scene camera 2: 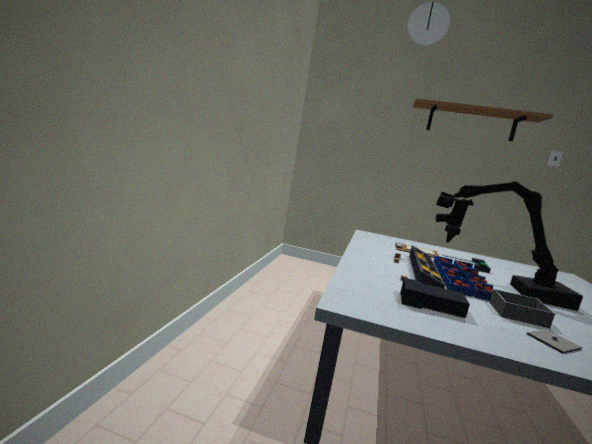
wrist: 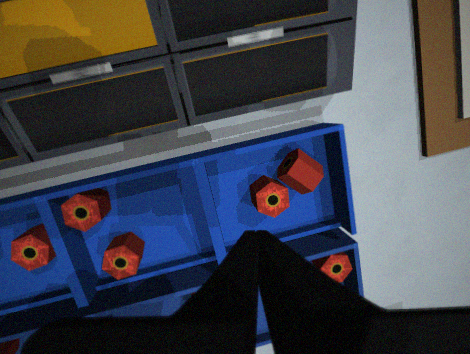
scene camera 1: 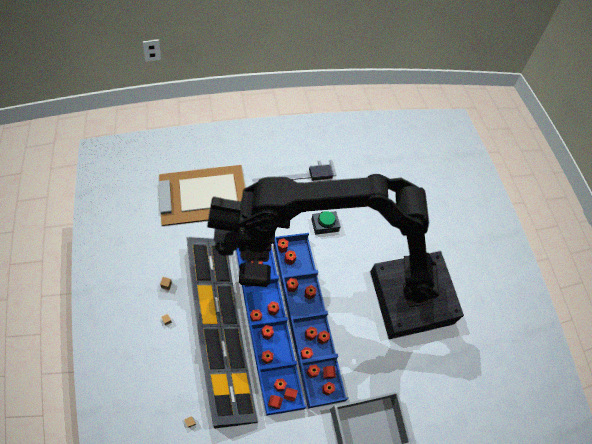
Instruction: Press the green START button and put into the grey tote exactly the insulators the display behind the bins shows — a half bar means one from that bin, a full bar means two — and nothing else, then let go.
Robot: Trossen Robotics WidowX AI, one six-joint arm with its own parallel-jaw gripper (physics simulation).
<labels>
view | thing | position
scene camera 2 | grey tote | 513, 306
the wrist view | my gripper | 255, 241
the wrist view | dark display panel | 342, 27
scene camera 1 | my gripper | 251, 255
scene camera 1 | dark display panel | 225, 421
</labels>
